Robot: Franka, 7 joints.
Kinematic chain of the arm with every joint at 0, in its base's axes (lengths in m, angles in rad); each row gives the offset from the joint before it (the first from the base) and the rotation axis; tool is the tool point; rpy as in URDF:
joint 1: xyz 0 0 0.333 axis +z
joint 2: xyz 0 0 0 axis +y
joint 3: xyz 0 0 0.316 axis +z
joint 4: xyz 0.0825 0 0 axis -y
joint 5: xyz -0.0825 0 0.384 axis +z
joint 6: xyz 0 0 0 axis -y
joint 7: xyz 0.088 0 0 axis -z
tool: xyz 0 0 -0.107 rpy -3.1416 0 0
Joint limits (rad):
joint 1: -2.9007..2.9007
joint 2: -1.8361..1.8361
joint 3: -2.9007..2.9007
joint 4: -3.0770..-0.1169
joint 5: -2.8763..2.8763
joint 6: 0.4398..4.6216
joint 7: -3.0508..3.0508
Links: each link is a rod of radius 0.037 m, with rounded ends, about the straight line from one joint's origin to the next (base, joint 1, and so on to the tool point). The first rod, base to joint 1, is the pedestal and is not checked.
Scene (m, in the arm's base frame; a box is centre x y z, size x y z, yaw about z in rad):
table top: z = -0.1
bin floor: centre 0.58 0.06 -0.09 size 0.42 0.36 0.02 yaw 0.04
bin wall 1: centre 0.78 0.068 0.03 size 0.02 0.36 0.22 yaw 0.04
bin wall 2: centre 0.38 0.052 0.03 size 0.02 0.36 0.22 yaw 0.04
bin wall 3: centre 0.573 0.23 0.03 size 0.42 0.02 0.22 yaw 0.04
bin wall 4: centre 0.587 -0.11 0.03 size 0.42 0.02 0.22 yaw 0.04
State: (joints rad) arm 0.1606 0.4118 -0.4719 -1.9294 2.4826 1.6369 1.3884
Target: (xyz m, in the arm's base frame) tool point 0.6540 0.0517 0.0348
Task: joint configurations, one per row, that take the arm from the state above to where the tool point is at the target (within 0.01 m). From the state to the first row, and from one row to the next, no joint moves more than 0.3 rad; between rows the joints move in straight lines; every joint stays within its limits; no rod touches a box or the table.
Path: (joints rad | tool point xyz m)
1: 0.2711 0.5106 -0.3250 -1.9498 2.4554 1.6182 1.3884 | 0.6540 0.0517 0.3047
2: 0.2631 0.7844 -0.3061 -1.8160 2.4852 1.6795 1.3884 | 0.6690 0.0545 0.1731
3: 0.2551 1.0581 -0.2873 -1.6822 2.5150 1.7409 1.3884 | 0.6540 0.0517 0.0348

